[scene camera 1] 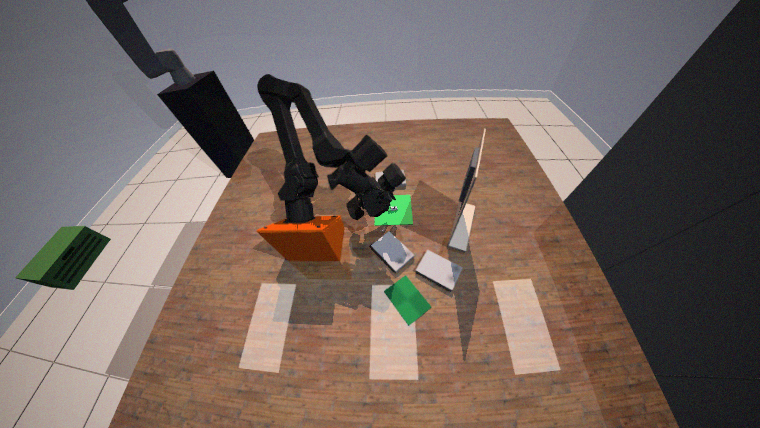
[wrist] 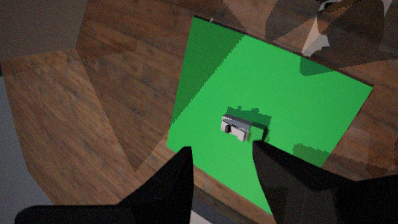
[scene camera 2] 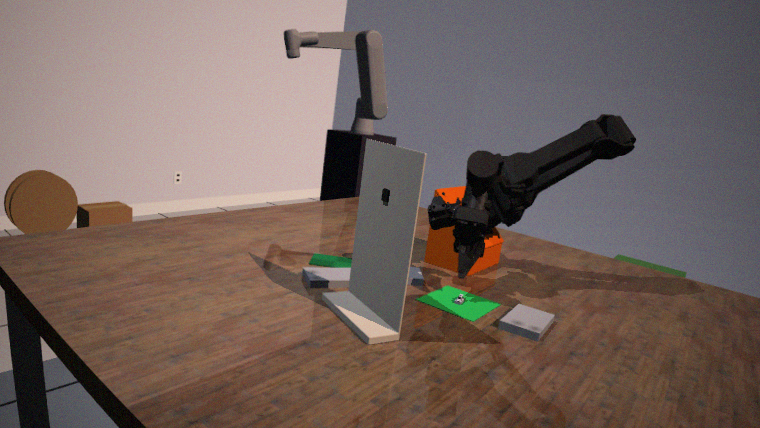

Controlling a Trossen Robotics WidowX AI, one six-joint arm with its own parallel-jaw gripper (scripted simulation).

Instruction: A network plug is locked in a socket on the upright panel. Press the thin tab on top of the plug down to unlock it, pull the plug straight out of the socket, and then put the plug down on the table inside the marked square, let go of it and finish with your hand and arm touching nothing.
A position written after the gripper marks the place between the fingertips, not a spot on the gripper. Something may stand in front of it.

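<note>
You can see the gripper (scene camera 2: 460, 275), (scene camera 1: 390, 202), (wrist: 222, 151), and there's a grey slab (scene camera 2: 532, 323) as well. There's also a dark green tile (scene camera 1: 410, 304), though in the wrist view it's out of frame.
</note>
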